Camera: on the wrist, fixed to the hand. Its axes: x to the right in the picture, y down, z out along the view.
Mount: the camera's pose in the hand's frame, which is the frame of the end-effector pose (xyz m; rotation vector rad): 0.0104 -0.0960 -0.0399 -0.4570 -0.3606 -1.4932
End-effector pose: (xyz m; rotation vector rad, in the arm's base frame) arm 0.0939 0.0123 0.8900 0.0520 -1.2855 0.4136
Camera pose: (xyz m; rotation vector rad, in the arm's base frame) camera 0.1643 -0.0632 0.9064 0.6686 -1.3164 -1.2033
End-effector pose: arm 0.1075 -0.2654 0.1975 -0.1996 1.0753 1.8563
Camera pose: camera 0.1661 -0.2725 0.1113 -0.6752 0.0399 0.6519
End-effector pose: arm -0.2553 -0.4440 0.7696 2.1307 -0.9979 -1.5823
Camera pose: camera -0.1834 -0.3891 0.7174 -1.7904 -0.9771 1.9268
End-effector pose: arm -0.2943 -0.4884 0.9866 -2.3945 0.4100 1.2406
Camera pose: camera -0.2185 -0.4247 1.0201 -1.7788 -1.5936 0.9108
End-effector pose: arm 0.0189 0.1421 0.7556 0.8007 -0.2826 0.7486
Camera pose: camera 0.0918 0.1324 0.6814 0.4958 -0.1007 -0.8477
